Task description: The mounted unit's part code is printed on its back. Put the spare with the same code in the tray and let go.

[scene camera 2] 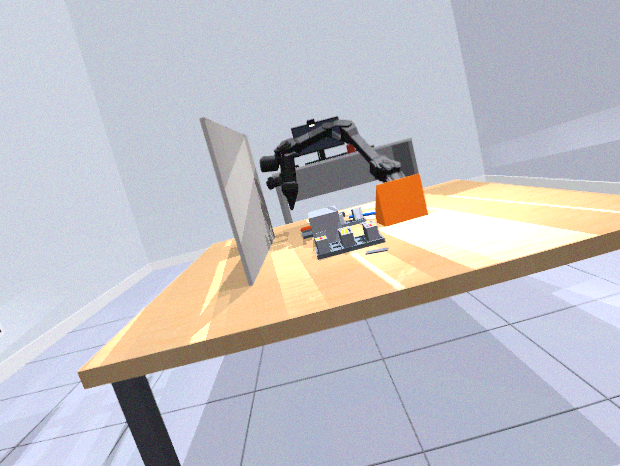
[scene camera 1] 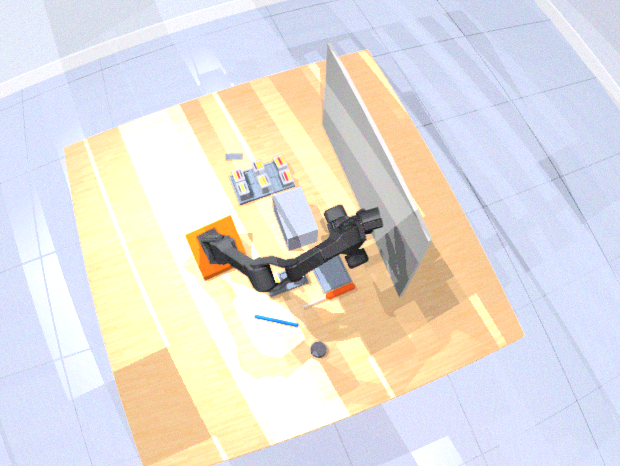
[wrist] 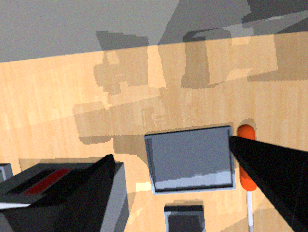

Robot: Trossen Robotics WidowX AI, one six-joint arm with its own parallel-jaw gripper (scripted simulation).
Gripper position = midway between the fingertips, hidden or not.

My gripper (wrist: 171, 150) is open and holds nothing. Further things: a flat grey tray (scene camera 1: 333, 274), a mounted unit (scene camera 1: 295, 219) and a tall grey panel (scene camera 1: 375, 179).
The flat grey tray is seen too in the wrist view (wrist: 198, 160). The mounted unit is seen too in scene camera 2 (scene camera 2: 327, 219). The tall grey panel shows as well in scene camera 2 (scene camera 2: 237, 178) and in the wrist view (wrist: 36, 36).
